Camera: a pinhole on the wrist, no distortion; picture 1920 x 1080 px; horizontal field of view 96.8 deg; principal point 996.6 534.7 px. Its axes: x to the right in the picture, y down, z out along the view. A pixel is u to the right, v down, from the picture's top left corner.
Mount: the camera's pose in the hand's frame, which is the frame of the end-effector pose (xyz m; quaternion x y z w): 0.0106 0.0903 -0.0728 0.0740 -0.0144 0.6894 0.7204
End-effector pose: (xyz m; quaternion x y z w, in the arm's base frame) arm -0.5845 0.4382 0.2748 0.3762 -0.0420 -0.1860 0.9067
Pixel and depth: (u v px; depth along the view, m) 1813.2 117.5 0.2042
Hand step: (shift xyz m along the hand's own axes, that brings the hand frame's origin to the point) 0.1363 0.2546 0.1444
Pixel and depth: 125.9 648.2 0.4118
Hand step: -0.0311 -0.3767 0.2874
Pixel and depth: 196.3 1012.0 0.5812
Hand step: -0.2929 -0.5116 0.4630
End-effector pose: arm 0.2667 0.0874 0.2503 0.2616 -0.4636 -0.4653 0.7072
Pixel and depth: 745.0 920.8 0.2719
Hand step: -0.0938 -0.0189 0.1968
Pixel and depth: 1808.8 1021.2 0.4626
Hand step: -0.1931 0.4789 0.4616
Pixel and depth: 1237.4 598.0 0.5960
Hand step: 0.0232 0.1835 0.5409
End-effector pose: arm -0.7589 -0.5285 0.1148 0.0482 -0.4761 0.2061 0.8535
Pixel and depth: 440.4 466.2 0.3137
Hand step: 0.0512 -0.1533 0.2100
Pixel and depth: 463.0 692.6 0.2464
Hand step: -0.0224 -0.0920 0.1558
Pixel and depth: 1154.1 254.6 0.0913
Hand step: 0.0487 0.0943 0.0169
